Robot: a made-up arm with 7 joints.
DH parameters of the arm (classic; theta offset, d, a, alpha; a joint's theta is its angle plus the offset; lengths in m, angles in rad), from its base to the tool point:
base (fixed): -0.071 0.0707 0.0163 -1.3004
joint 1: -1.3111 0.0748 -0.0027 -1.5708
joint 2: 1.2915 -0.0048 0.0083 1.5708
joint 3: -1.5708 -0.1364 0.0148 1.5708
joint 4: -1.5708 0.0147 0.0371 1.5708
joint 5: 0 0.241 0.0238 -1.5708
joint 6: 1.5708 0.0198 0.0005 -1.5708
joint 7: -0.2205 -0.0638 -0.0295 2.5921
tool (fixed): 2.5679 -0.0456 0 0
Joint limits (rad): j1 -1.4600..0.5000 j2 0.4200..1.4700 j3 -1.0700..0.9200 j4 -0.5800..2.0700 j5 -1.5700..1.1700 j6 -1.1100..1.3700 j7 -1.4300..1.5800
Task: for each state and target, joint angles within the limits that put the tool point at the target. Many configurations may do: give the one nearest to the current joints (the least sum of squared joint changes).
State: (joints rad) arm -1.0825 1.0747 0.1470 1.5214 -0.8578 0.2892 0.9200
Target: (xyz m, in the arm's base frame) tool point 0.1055 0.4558 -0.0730
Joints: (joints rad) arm -0.8964 1.2864 0.0921 1.5728 -0.7946 0.1685 0.9669
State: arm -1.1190 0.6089 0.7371 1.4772 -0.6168 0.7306 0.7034
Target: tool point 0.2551 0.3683 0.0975
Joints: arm -1.1520 1.1300 0.8665 0.7911 -0.7529 1.0389 0.5016
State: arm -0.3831 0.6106 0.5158 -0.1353 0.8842 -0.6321 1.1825
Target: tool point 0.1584 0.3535 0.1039
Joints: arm -0.2881 0.6631 0.9200 0.0034 0.8533 -0.5653 1.2168
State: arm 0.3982 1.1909 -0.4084 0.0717 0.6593 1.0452 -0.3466
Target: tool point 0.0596 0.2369 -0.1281
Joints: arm 0.5000 1.3344 -0.5027 -0.1892 0.6416 1.1881 -0.5274
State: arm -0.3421 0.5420 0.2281 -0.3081 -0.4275 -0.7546 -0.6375
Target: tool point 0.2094 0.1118 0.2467
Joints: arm -0.9960 0.7943 0.3973 -0.5109 -0.4074 -0.8106 -0.5273
